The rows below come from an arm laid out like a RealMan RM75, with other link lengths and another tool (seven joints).
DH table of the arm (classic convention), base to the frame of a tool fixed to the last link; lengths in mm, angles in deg. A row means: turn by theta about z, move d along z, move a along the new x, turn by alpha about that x. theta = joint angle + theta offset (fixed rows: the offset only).
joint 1: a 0; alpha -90; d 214; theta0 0
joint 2: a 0; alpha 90; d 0; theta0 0
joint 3: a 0; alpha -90; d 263.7; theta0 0
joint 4: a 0; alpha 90; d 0; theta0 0
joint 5: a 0; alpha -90; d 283.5; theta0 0
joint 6: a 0; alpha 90; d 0; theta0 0
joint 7: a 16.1; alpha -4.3; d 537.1; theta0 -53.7
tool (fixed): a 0; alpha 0; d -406; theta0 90
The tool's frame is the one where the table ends.
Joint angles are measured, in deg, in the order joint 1, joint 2, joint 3, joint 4, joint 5, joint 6, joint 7. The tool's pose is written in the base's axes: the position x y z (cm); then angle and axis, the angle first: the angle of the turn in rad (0 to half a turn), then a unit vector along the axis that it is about. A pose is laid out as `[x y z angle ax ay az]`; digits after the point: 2 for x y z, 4 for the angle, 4 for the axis.
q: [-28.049, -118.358, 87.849, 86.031, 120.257, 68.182, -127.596]
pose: [-9.79 44.10 -2.72 2.7779 -0.9773 0.2026 -0.0626]
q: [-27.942, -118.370, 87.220, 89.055, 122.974, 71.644, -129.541]
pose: [-9.26 43.50 -1.76 2.7935 -0.9773 0.2076 -0.0431]
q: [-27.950, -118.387, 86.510, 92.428, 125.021, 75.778, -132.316]
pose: [-8.56 42.66 -0.73 2.8149 -0.9783 0.2055 -0.0282]
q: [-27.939, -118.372, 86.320, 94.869, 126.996, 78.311, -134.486]
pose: [-8.12 42.09 -0.03 2.8219 -0.9790 0.2034 -0.0128]
